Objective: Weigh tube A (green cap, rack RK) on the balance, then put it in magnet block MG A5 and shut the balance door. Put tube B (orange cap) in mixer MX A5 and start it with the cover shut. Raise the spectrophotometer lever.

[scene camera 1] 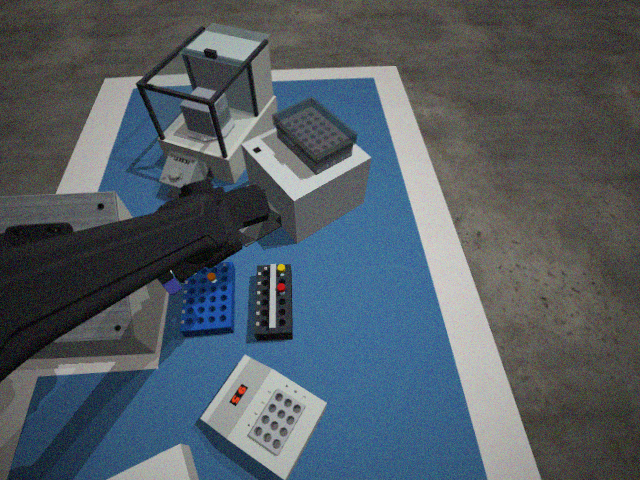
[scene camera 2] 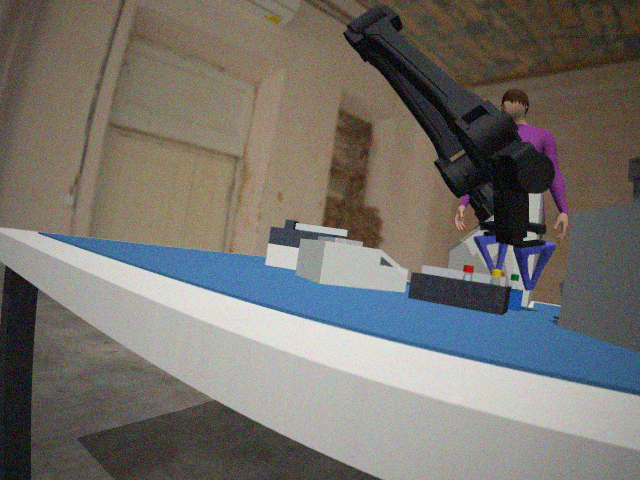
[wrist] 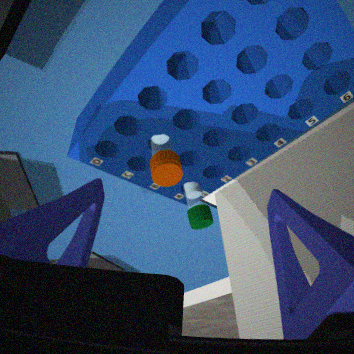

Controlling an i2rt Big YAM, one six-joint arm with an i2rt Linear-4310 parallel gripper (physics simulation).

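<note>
My gripper (scene camera 2: 511, 281) (wrist: 185, 192) is open and empty. Its blue-purple fingers stand wide apart on either side of tube A's green cap (scene camera 2: 514, 277) (wrist: 200, 216) in the wrist view. Tube A stands at the edge of the blue rack (scene camera 1: 206, 330) (scene camera 2: 515, 299) (wrist: 135, 75); the arm hides it in scene camera 1. Tube B's orange cap (scene camera 1: 211, 276) (wrist: 166, 168) is close beside it in the rack. The black magnet block (scene camera 1: 272, 310) (scene camera 2: 454, 293) holds red- and yellow-capped tubes. The glass-walled balance (scene camera 1: 235, 165) stands at the back; its door state is unclear. No spectrophotometer lever can be made out.
A white device (scene camera 1: 330, 206) with a tinted cover over a well block, possibly the mixer, stands beside the balance. A large grey housing (scene camera 1: 82, 201) borders the blue rack. A white block device (scene camera 1: 222, 418) (scene camera 2: 361, 266) with a red display stands beyond the magnet block.
</note>
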